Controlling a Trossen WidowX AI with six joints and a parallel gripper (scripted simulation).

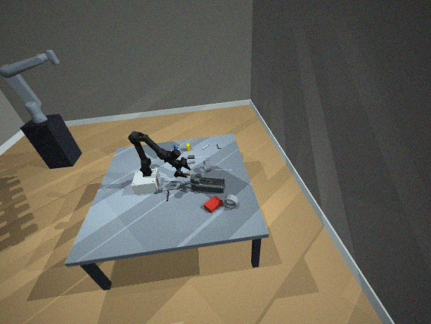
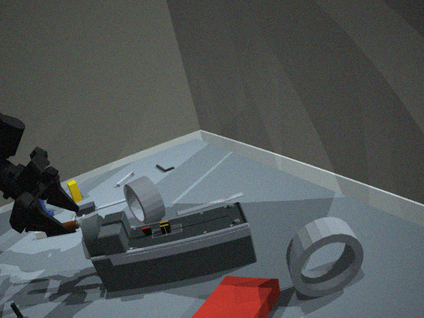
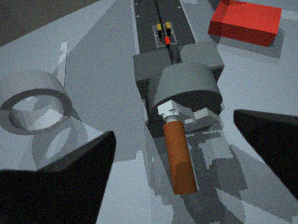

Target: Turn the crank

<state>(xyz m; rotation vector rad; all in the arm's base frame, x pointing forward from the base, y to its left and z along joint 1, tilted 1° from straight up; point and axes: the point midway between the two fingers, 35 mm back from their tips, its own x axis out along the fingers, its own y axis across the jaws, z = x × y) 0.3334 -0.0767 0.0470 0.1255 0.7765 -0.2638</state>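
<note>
My gripper tip is now 20 mm past the brown handle and 10 mm above it. Also, from my gripper tip: yellow block (30 mm behind, 540 mm to the left, 90 mm below); then blue clamp (150 mm behind, 480 mm to the left, 70 mm below); then red pointer (120 mm ahead, 50 mm to the right, 40 mm below).
</note>
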